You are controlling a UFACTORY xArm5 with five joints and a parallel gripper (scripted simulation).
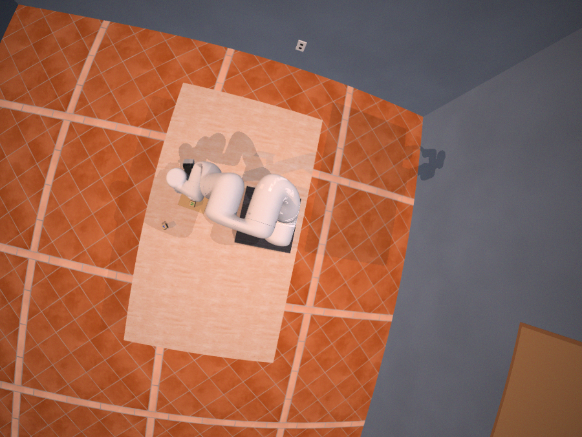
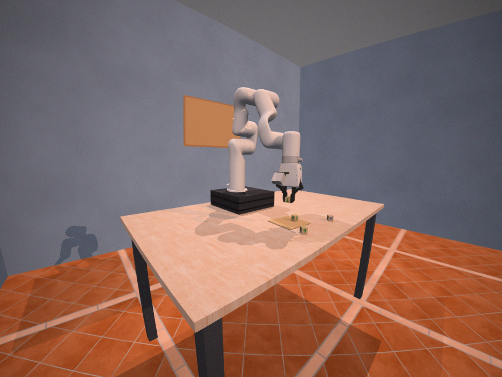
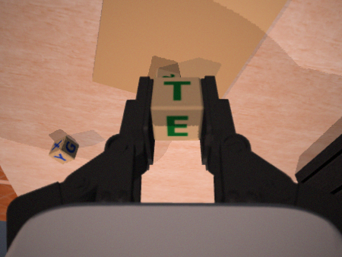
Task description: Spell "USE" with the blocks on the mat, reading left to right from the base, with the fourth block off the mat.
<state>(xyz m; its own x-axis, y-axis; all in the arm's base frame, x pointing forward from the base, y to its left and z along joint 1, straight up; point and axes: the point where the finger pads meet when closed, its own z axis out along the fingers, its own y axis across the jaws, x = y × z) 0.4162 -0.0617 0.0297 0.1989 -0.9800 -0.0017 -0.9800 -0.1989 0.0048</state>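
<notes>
Now: hand 20 mm to the right of the tan mat and 120 mm above it. Also, from my hand: S block: 110 mm ahead, 40 mm to the right, 110 mm below; E block: 10 mm below; U block: 60 mm to the left, 110 mm below.
</notes>
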